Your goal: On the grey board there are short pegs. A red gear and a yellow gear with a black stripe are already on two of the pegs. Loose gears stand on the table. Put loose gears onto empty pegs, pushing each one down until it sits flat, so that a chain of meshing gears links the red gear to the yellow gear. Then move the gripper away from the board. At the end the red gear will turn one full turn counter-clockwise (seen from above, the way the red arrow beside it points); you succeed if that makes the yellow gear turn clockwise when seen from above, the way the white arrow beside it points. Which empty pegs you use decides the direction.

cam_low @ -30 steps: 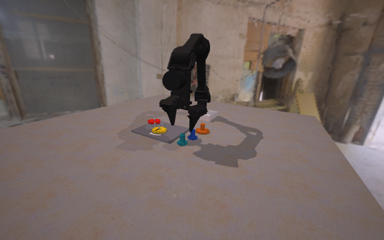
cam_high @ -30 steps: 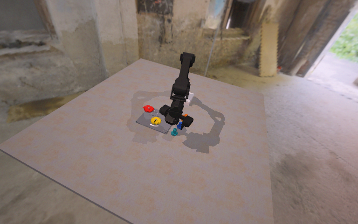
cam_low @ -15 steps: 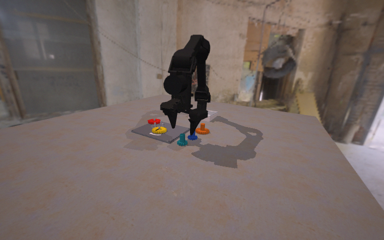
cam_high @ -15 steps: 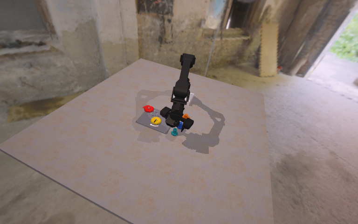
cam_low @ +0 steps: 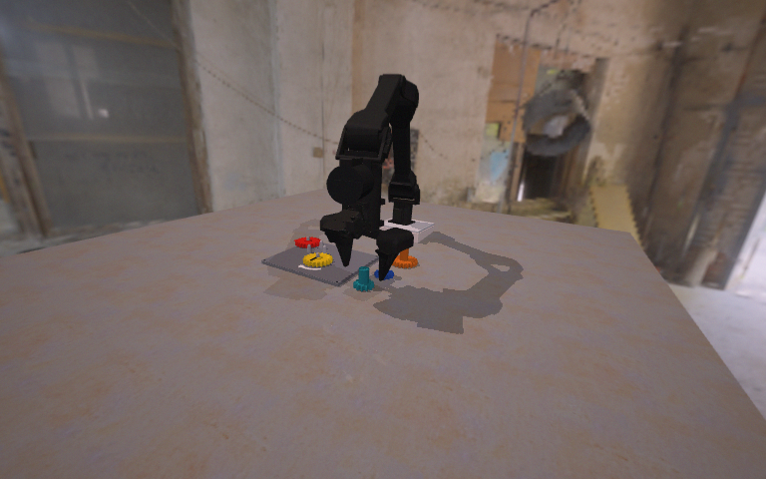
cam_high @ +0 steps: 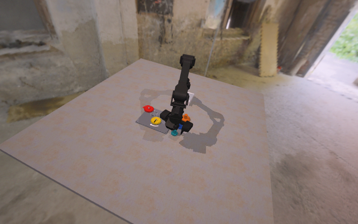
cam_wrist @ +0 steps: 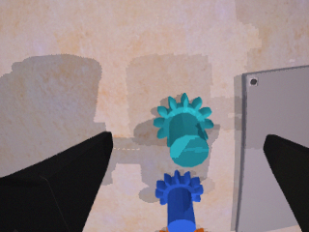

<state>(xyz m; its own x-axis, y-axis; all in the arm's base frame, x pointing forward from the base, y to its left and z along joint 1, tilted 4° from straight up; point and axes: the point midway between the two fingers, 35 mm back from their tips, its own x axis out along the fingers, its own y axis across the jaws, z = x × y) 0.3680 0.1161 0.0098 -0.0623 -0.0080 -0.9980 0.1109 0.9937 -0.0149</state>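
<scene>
The teal gear lies 10 mm below my gripper tip. The rest, counted from my gripper tip: white arrow: 130 mm to the right, 20 mm below, 10 mm ahead; blue gear: 70 mm behind, 10 mm to the left, 10 mm below; yellow gear: 140 mm to the right, 30 mm behind, 10 mm below.
</scene>
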